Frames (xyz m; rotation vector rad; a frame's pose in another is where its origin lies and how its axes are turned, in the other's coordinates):
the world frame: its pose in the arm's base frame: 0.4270 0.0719 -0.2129 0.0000 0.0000 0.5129
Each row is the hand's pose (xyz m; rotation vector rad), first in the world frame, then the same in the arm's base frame.
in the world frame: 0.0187 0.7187 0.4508 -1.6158 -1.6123 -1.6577
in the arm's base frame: 0.0906 0.7073 0.2379 -1.0711 -1.8280 -1.3810
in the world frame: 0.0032 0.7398 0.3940 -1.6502 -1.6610 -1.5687
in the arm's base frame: 0.0668 0.7181 0.1811 -1.0949 -1.8873 -1.3054
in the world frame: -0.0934 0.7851 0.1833 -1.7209 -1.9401 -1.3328
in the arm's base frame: -0.0396 0.7101 -0.0296 -1.1027 -2.1753 -1.1335
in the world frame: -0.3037 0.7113 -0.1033 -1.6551 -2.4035 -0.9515
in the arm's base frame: -0.1867 0.5426 -0.3162 -0.9467 -2.6211 -0.8521
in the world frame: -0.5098 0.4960 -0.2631 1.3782 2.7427 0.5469
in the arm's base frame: -0.2606 0.2539 -0.4760 -0.6291 -2.9633 -0.5314
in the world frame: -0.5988 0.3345 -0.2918 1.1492 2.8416 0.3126
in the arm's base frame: -0.2589 0.0695 -0.5047 0.3974 3.0915 0.3315
